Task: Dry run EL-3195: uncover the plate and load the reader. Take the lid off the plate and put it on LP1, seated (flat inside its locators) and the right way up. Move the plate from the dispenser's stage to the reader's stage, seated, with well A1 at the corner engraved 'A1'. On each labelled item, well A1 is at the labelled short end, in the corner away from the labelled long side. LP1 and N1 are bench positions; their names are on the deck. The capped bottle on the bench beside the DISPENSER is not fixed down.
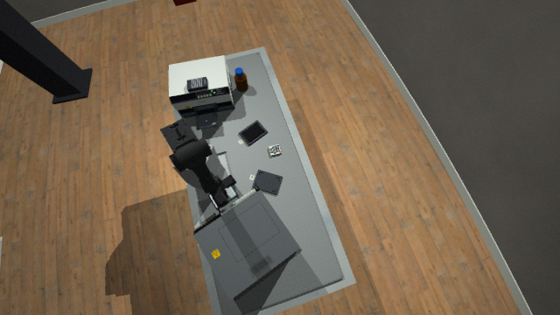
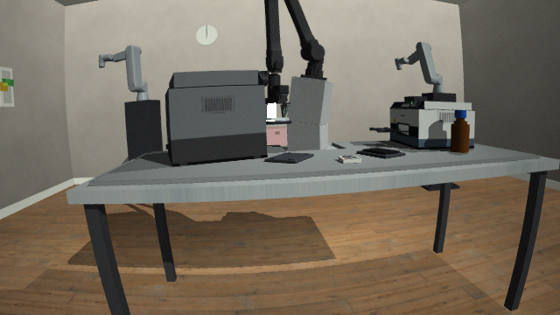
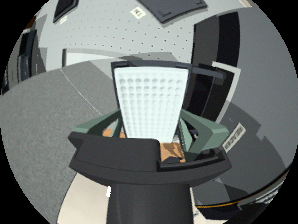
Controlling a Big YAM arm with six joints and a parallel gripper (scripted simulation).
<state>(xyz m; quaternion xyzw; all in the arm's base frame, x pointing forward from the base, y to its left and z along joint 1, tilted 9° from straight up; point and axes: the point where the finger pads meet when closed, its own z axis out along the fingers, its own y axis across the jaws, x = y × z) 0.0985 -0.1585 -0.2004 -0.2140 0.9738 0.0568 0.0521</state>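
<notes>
Now: hand right at the lidded plate. The rest, counted from my hand: brown capped bottle 810 mm to the left, 200 mm ahead, 30 mm below.
</notes>
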